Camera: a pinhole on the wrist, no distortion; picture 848 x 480 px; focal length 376.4 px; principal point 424.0 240.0 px. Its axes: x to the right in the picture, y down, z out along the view. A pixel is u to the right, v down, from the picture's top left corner.
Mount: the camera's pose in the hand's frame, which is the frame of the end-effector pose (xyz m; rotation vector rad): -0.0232 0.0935 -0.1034 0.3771 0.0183 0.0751
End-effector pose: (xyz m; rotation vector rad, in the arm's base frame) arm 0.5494 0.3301 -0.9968 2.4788 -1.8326 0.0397
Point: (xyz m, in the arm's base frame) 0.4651 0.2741 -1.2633
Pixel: 461.7 380.1
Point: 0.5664 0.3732 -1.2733
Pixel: 386.4 258.1
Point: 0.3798 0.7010 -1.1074
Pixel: outside the picture
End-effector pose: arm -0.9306 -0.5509 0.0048 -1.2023 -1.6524 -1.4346
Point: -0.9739 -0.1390 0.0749
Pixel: 564.2 287.7
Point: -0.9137 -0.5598 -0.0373
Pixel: 336.6 104.8
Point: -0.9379 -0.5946 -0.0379
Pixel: outside the picture
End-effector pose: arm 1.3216 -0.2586 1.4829 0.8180 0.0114 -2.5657
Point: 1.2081 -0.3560 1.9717
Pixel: 335.6 402.3
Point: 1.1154 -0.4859 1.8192
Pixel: 491.4 442.1
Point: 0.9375 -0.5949 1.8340
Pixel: 586.9 441.2
